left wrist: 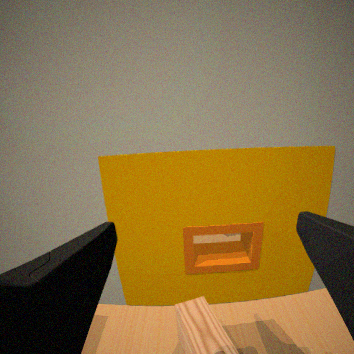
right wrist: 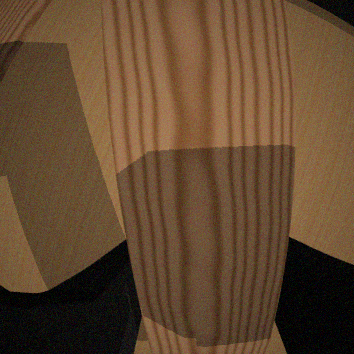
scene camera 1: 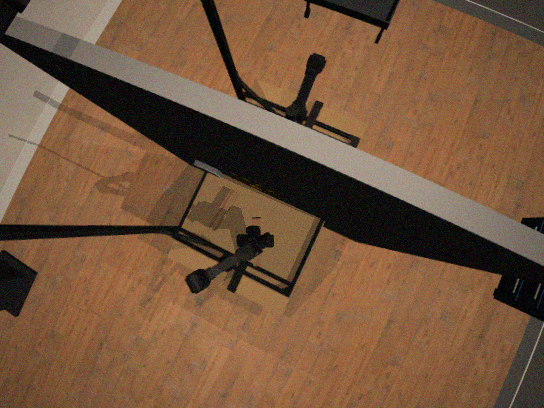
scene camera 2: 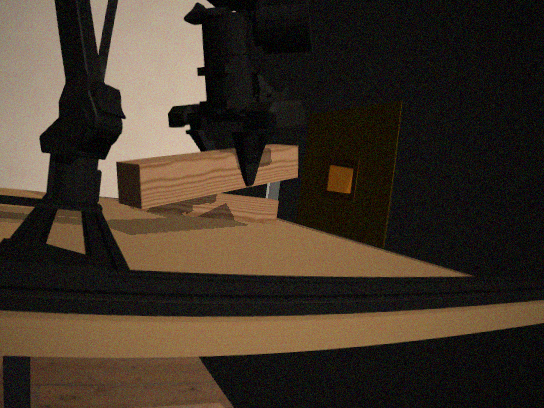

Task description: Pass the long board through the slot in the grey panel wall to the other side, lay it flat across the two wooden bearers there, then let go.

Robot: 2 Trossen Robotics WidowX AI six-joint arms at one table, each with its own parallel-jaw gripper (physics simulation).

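My right gripper [scene camera 2: 250,172] [scene camera 1: 255,236] is shut on the long wooden board [scene camera 2: 177,178] [right wrist: 197,105]. It holds the board clear of the table, tilted, with the end nearer the wall higher. That end points toward the yellow panel [scene camera 2: 367,154] and its orange slot [scene camera 2: 340,179] but stops short of it. In the left wrist view my left gripper [left wrist: 208,227] is open and empty. It faces the slot [left wrist: 223,261] in the yellow panel [left wrist: 158,211] on the grey wall [left wrist: 175,70]. One wooden bearer [left wrist: 200,326] lies below it.
A short wooden block [scene camera 2: 250,208] lies on the table [scene camera 2: 270,251] under the lifted board. The grey wall [scene camera 1: 270,125] runs across scene camera 1 between the two arms. Black frame struts [scene camera 1: 222,44] stand at the table edges.
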